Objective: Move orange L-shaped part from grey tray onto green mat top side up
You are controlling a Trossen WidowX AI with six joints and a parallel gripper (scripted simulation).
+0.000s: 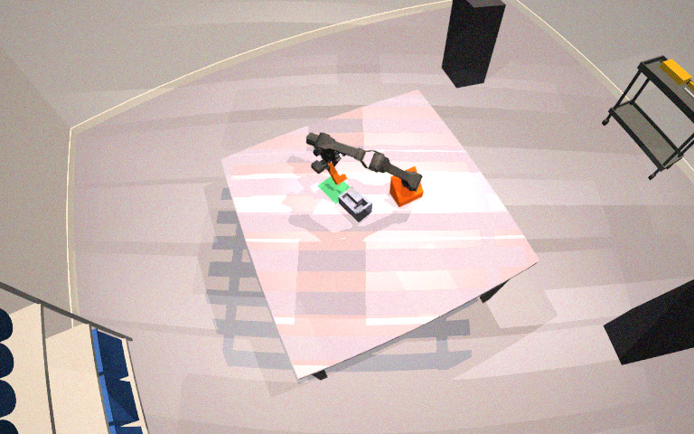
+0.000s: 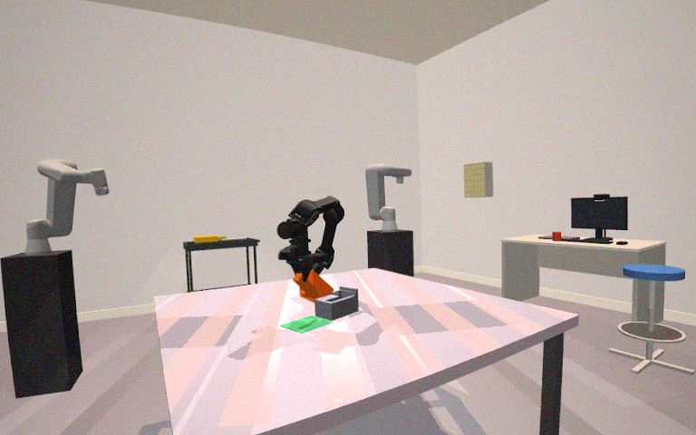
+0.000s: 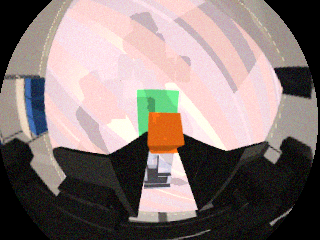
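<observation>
Right now the green mat is 10 mm behind my gripper tip, 20 mm to the left of it and 170 mm below it. From my gripper tip the other things lie so: orange L-shaped part (30 mm behind, 20 mm to the left, 30 mm below).
</observation>
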